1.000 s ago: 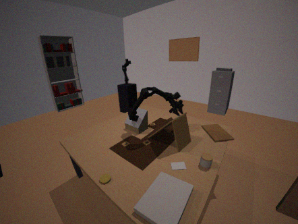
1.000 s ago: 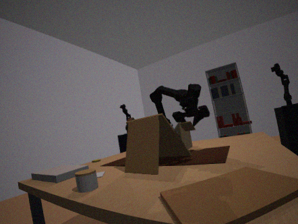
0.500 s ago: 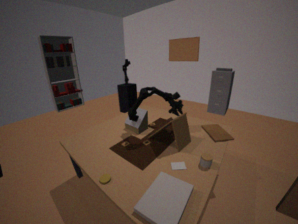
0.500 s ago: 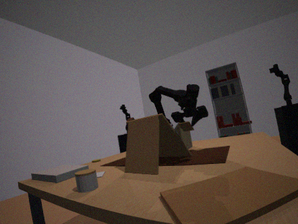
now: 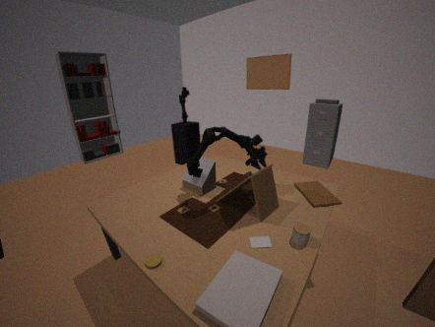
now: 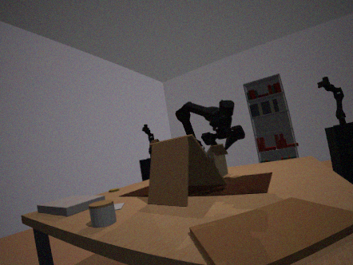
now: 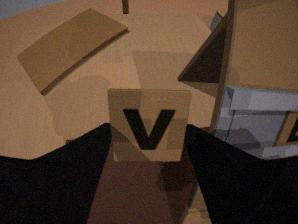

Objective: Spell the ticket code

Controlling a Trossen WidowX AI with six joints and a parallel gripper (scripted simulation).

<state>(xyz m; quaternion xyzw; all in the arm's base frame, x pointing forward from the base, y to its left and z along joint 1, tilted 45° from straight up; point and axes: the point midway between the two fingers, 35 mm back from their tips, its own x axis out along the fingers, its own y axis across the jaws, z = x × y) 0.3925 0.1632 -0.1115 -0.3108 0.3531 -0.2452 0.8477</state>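
Right now my gripper tip is 160 mm to the left of the tile marked e and 30 mm past it. The rest, counted from my gripper tip: white ticket (160 mm to the right, 100 mm behind, 70 mm below); tile marked v (right at my gripper tip); tile marked t (210 mm to the right, 40 mm behind).
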